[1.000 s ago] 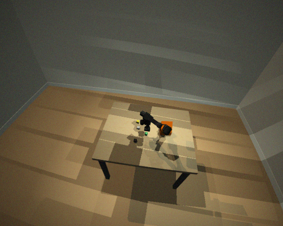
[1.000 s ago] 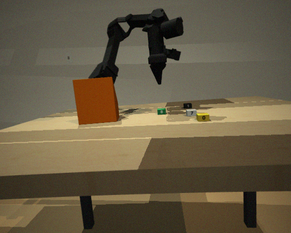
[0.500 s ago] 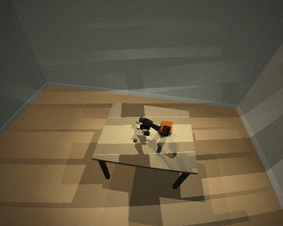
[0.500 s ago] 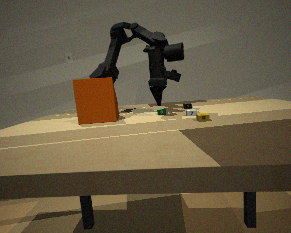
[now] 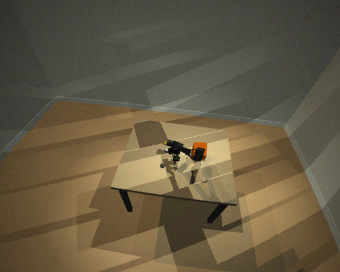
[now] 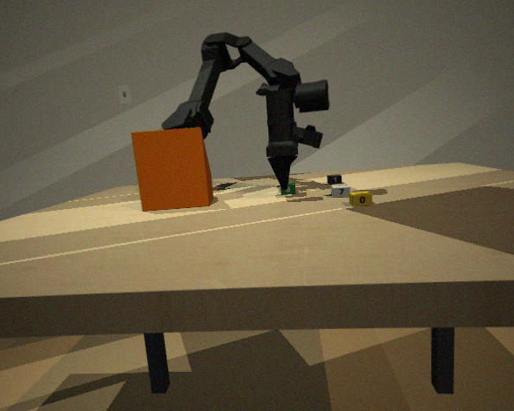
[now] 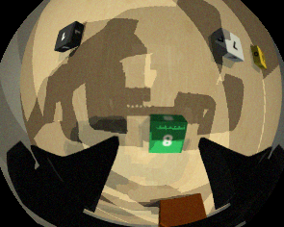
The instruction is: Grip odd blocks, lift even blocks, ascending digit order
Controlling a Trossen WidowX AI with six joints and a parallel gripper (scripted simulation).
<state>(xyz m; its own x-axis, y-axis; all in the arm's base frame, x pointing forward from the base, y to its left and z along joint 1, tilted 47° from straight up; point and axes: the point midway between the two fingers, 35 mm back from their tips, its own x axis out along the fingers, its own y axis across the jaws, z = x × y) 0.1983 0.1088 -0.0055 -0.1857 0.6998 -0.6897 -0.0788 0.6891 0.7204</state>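
The black block marked 1 lies 12 cm to the left of my gripper tip and 11 cm ahead of it. Also, from my gripper tip: yellow block marked 0 (17 cm to the right, 14 cm ahead); green block marked 8 (1 cm ahead); white block marked 7 (12 cm ahead, 7 cm to the right).
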